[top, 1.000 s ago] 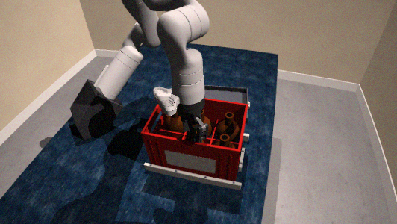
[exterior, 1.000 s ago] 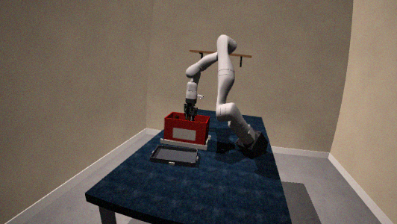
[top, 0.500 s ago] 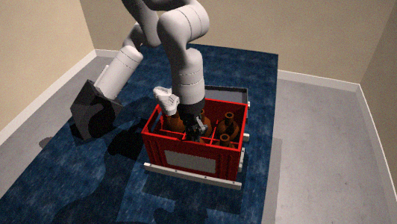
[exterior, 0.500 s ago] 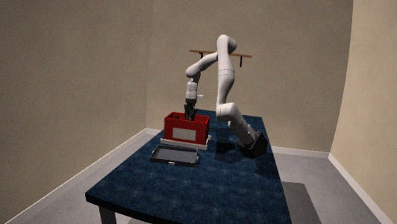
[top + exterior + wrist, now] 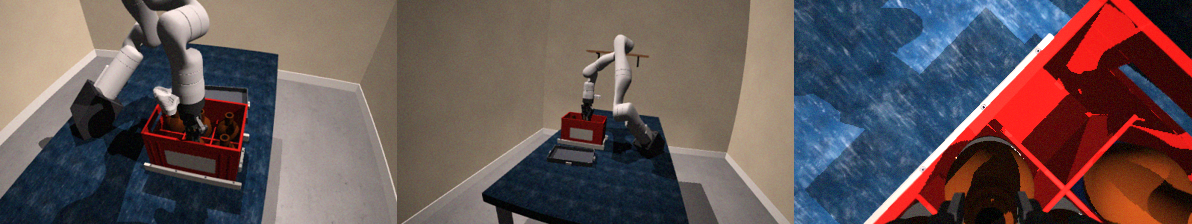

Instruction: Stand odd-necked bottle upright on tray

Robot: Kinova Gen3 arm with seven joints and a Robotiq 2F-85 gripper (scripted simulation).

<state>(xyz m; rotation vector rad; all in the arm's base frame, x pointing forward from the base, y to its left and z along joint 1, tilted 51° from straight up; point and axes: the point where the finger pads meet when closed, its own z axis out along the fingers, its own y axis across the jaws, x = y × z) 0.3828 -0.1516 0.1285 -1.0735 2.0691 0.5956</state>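
Now: the crate 70 mm below my hand, 40 mm to the left of it and 10 mm behind it. Round my hand: grey tray 300 mm to the left, 140 mm below, 100 mm behind.
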